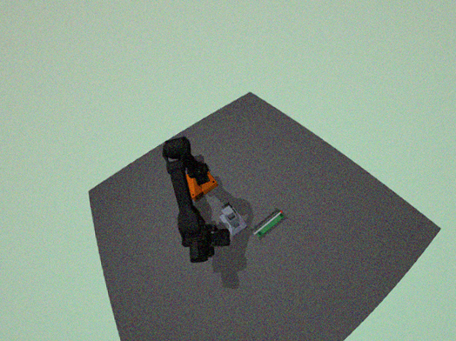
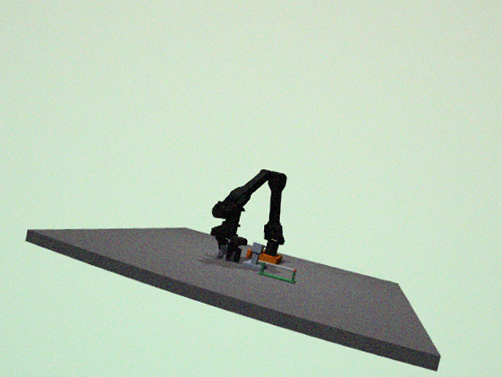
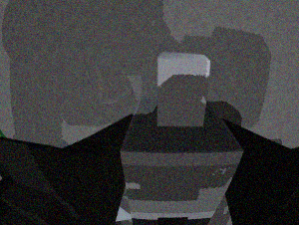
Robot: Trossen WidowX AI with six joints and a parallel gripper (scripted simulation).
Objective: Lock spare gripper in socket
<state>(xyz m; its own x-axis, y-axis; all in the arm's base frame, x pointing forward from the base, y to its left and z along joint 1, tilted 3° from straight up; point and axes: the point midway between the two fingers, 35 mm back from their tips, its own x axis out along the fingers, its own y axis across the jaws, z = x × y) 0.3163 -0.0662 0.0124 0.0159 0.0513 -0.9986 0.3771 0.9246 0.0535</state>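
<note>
Now: the grey mount 13 cm to the left of my gripper tip, 4 cm behind it and 4 cm above it. The rest, counted from my gripper tip: green rest (26 cm to the left, 3 cm ahead, 1 cm above); spare gripper (2 cm above, 1 cm behind).
</note>
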